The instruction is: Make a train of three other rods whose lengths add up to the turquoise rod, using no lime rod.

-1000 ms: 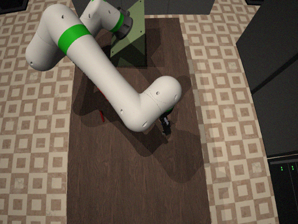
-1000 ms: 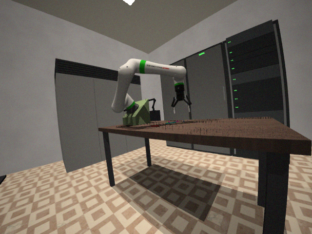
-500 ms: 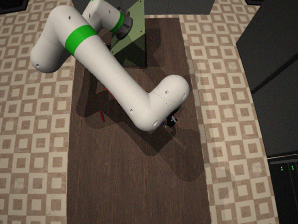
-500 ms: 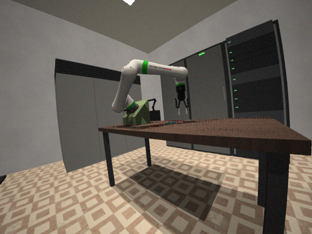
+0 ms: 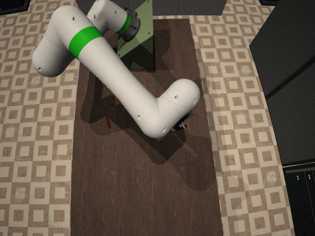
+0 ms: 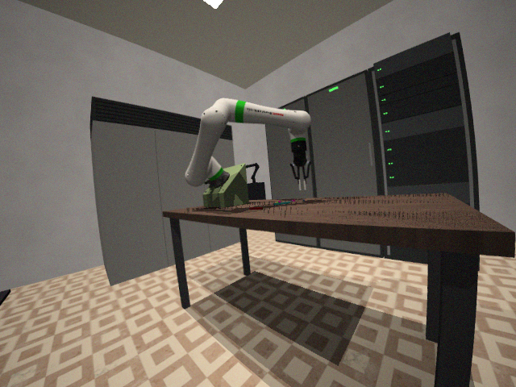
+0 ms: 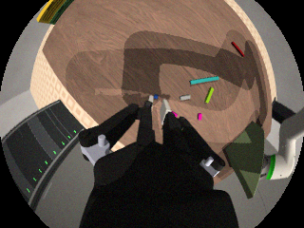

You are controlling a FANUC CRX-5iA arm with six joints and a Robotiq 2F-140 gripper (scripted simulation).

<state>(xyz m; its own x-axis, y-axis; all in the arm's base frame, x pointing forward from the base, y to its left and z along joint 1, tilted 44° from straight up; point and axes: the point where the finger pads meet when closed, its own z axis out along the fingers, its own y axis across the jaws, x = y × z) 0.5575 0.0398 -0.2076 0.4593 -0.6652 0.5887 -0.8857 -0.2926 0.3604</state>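
My hand is 10 cm above the small blue rod. Also, from my hand: grey rod: 6 cm behind, 6 cm to the right, 10 cm below; then lime rod: 11 cm behind, 12 cm to the right, 10 cm below; then turquoise rod: 7 cm behind, 14 cm to the right, 10 cm below.
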